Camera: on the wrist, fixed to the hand. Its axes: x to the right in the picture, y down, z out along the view.
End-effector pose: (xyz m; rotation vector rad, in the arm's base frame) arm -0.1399 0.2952 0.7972 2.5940 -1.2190 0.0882
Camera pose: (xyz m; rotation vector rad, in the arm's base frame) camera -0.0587 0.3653 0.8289 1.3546 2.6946 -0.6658
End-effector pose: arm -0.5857 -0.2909 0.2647 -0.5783 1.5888 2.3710
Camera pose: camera -0.5409 -0.3034 0.1629 -1.0262 -0.4553 -0.1383
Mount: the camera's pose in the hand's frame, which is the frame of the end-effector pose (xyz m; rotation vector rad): 0.0053 -0.0977 -0.0543 -0.0869 -0.2358 -3.0860
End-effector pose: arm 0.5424 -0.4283 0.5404 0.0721 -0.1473 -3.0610
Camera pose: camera 0.5327 -0.3369 0.4766 0.0574 -0.0950 0.1276
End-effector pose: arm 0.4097 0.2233 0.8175 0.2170 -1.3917 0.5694
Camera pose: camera 0.5057 0.1673 0.8305 1.7351 0.0585 -2.0427
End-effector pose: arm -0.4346 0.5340 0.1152 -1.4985 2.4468 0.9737
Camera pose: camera -0.3437 0.4689 0.1107 -2.0328 -1.2504 0.0305
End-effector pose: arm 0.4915 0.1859 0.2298 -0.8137 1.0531 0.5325
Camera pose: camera 0.5352 0.0837 0.2430 -1.3146 -1.1355 -1.8809
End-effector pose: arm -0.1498 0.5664 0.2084 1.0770 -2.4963 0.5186
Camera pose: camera -0.0700 0.5261 0.2758 2.6152 0.9919 -0.6824
